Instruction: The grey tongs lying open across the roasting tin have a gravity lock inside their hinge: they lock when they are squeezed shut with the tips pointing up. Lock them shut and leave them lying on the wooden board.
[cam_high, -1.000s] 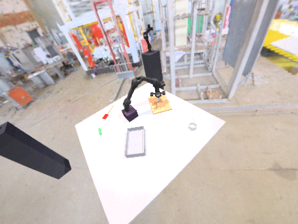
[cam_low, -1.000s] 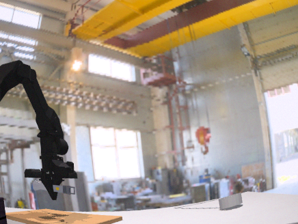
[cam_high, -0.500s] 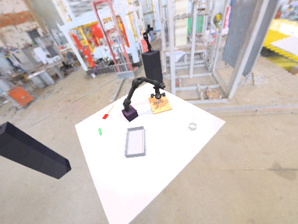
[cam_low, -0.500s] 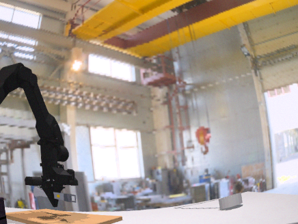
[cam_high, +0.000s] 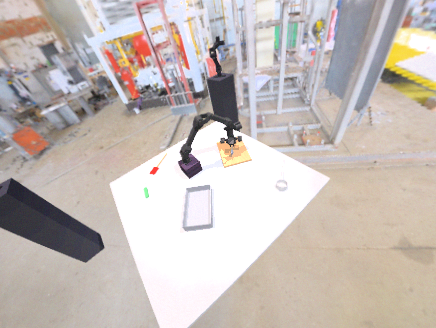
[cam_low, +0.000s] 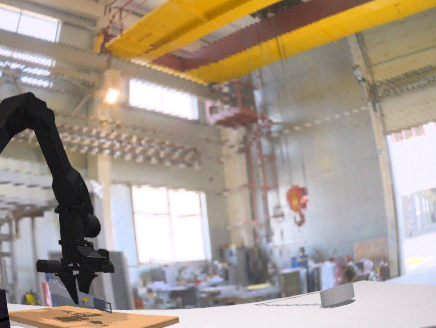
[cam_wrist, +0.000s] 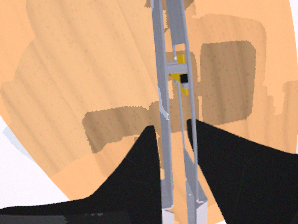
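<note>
Now: the yellow piece 20 mm ahead of my gripper tip, 30 mm to the right of it and 10 mm above it. Round my gripper tip: grey roasting tin: 230 mm ahead, 580 mm to the right, 20 mm below; then wooden board: 40 mm below.
</note>
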